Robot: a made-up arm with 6 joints. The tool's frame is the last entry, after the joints. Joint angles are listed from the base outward. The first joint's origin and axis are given. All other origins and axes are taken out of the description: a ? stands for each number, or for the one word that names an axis. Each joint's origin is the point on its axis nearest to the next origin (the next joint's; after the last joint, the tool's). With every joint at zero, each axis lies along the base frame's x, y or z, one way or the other. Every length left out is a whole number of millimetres.
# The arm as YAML. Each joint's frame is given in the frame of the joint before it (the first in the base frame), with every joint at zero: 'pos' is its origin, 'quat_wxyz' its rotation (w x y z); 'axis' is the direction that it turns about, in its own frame. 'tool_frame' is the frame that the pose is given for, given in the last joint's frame.
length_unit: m
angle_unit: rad
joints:
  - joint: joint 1
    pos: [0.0, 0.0, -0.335]
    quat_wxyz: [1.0, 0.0, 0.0, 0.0]
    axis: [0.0, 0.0, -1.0]
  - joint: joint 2
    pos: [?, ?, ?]
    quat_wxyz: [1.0, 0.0, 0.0, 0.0]
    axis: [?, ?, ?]
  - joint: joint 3
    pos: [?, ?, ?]
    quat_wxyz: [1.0, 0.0, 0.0, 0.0]
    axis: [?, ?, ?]
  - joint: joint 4
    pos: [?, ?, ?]
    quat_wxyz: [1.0, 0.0, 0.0, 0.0]
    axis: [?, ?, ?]
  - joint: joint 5
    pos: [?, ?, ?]
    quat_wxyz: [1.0, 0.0, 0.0, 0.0]
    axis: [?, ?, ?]
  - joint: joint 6
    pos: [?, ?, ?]
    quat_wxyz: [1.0, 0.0, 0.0, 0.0]
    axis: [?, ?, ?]
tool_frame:
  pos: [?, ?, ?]
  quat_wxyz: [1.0, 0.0, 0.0, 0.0]
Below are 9 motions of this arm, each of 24 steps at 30 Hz.
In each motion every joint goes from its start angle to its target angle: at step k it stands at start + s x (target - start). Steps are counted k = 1, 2, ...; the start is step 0. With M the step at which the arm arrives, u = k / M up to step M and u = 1 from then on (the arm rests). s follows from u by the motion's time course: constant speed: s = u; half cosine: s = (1 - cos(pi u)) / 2; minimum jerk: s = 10 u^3 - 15 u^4 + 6 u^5.
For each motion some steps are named. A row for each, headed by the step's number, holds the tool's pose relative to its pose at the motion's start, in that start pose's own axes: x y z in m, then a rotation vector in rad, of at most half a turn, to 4 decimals.
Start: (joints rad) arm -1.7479 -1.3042 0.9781 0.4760 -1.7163 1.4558
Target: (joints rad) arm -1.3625 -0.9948 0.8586 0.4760 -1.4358 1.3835
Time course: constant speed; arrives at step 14
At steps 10, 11, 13, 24:
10: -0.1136 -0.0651 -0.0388 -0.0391 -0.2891 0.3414
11: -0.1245 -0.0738 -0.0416 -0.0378 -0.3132 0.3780
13: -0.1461 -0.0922 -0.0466 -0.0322 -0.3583 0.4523
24: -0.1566 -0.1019 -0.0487 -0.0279 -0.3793 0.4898

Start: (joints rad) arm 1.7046 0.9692 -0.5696 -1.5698 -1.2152 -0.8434
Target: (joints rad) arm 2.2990 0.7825 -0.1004 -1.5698 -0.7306 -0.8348
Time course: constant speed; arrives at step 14
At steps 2, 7, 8, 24:
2: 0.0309 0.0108 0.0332 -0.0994 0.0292 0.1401
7: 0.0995 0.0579 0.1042 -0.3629 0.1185 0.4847
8: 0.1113 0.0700 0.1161 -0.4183 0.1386 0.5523
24: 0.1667 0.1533 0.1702 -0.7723 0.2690 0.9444

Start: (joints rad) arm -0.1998 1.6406 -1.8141 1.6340 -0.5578 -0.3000
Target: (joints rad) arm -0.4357 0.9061 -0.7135 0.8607 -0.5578 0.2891
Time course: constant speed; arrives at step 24
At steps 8, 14, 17, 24:
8: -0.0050 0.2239 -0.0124 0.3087 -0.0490 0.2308
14: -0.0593 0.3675 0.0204 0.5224 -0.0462 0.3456
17: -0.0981 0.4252 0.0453 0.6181 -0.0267 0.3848
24: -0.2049 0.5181 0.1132 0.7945 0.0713 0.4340

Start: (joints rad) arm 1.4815 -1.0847 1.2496 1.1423 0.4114 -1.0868
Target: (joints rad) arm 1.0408 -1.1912 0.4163 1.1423 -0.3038 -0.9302
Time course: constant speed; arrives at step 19
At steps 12, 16, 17, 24:
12: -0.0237 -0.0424 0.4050 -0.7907 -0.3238 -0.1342
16: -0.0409 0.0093 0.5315 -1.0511 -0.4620 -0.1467
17: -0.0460 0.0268 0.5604 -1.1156 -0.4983 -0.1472
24: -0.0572 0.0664 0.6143 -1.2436 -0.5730 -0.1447

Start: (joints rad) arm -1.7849 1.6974 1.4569 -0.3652 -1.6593 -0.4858
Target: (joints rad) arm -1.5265 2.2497 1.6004 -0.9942 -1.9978 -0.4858
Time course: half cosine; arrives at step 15
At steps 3, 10, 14, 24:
3: -0.0330 0.0066 -0.0224 0.0850 0.0171 -0.0776
10: -0.2544 0.1247 -0.1139 0.5966 0.1636 -0.6607
14: -0.3229 0.1914 -0.1137 0.7489 0.2298 -0.8918
24: -0.3258 0.1946 -0.1132 0.7554 0.2330 -0.9025

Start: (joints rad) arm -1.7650 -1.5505 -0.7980 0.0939 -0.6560 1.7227
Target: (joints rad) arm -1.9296 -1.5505 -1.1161 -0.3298 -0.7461 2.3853
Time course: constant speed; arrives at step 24
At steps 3, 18, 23, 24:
3: 0.0034 0.0017 0.0003 -0.0727 -0.0196 -0.0448
18: 0.0140 0.0125 0.0030 -0.4013 -0.0845 -0.2606
23: 0.0158 0.0163 0.0038 -0.4975 -0.0951 -0.3273
24: 0.0160 0.0170 0.0040 -0.5160 -0.0966 -0.3402

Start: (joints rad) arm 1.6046 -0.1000 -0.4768 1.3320 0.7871 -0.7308
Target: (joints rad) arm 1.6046 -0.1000 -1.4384 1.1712 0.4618 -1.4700
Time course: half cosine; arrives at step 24
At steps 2, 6, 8, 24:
2: -0.0041 -0.0048 0.0009 -0.0006 0.0058 -0.0075
6: -0.0352 -0.0399 0.0114 -0.0066 0.0457 -0.0636
8: -0.0601 -0.0659 0.0240 -0.0132 0.0730 -0.1072
24: -0.2070 -0.1802 0.2032 -0.0957 0.1818 -0.3571

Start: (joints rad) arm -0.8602 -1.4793 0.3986 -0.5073 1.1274 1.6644
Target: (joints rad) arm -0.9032 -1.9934 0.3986 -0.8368 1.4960 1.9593
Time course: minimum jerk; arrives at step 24
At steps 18, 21, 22, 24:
18: -0.1888 -0.0273 0.1550 -0.1946 -0.4884 0.0921
21: -0.2096 -0.0345 0.1663 -0.2080 -0.5383 0.0915
22: -0.2122 -0.0354 0.1677 -0.2096 -0.5446 0.0913
24: -0.2134 -0.0359 0.1683 -0.2104 -0.5475 0.0912

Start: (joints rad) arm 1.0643 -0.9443 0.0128 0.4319 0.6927 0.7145
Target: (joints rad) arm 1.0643 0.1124 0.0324 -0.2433 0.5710 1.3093
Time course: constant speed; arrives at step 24
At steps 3, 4, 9, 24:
3: 0.0338 -0.0489 0.0216 -0.2091 -0.1124 -0.1280
4: 0.0435 -0.0648 0.0305 -0.2780 -0.1482 -0.1729
9: 0.0802 -0.1397 0.0855 -0.6146 -0.3156 -0.4154
24: 0.0847 -0.2907 0.3060 -1.4826 -0.7048 -1.3412

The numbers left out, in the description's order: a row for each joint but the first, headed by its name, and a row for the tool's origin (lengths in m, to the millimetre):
joint 2: xyz -0.105 0.153 0.0, axis 0.0 -1.0 0.0
joint 3: xyz 0.193 0.0 -0.264, axis 0.0 0.0 -1.0
joint 4: xyz -0.113 0.038 0.0, axis 0.0 1.0 0.0
joint 5: xyz -0.071 0.0 -0.189, axis 0.0 0.0 1.0
joint 6: xyz 0.152 0.032 0.0, axis -1.0 0.0 0.0
tool: xyz 0.0 -0.115 0.021

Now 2 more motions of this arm.
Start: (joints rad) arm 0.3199 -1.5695 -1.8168 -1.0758 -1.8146 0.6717
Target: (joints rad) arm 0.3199 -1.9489 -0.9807 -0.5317 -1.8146 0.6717
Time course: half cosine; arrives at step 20
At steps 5, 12, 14, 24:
5: -0.0317 -0.0314 -0.0133 -0.0486 -0.0039 -0.1429
12: -0.1877 -0.1127 -0.0419 -0.2766 0.0633 -0.6380
14: -0.2397 -0.1236 -0.0430 -0.3531 0.1026 -0.7706
24: -0.3199 -0.1284 -0.0382 -0.4751 0.1763 -0.9621

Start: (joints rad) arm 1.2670 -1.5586 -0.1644 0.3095 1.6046 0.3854
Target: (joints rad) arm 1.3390 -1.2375 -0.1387 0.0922 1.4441 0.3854
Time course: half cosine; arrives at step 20
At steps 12, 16, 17, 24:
12: -0.0002 -0.1205 0.0150 -0.3569 0.0226 -0.1229
16: -0.0017 -0.1658 0.0313 -0.4925 0.0221 -0.1754
17: -0.0020 -0.1731 0.0345 -0.5147 0.0215 -0.1843
24: -0.0025 -0.1827 0.0391 -0.5442 0.0206 -0.1962

